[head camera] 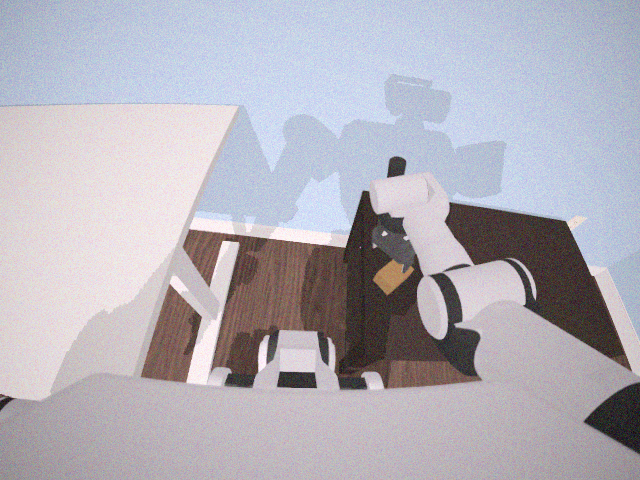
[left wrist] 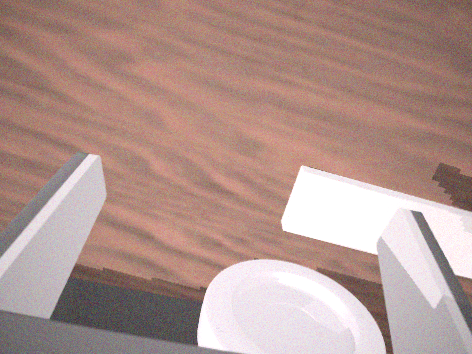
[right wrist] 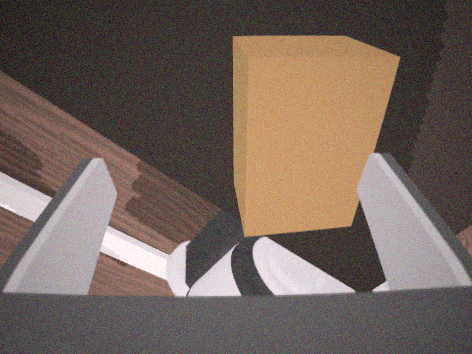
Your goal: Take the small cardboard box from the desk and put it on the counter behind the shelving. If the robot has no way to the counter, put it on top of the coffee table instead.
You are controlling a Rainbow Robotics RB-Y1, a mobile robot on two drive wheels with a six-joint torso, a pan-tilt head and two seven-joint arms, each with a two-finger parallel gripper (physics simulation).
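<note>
The small cardboard box (head camera: 392, 277) (right wrist: 310, 140) appears to rest on a dark brown piece of furniture (head camera: 516, 248) (right wrist: 125, 65), near its left edge in the head view. The frames do not settle which named furniture this is. My right gripper (head camera: 390, 258) (right wrist: 236, 173) is open and empty, just above the box. In the right wrist view the whole box shows beyond the fingertips, offset towards the right finger. My left gripper (left wrist: 246, 201) is open and empty above the wood floor. It is hidden in the head view.
A large white tabletop (head camera: 93, 206) stands at the left, with a slanted white leg (head camera: 196, 289) and a white floor bar (head camera: 223, 273). Brown wood floor (head camera: 279, 289) lies between it and the dark furniture. A pale blue wall (head camera: 155, 51) rises behind.
</note>
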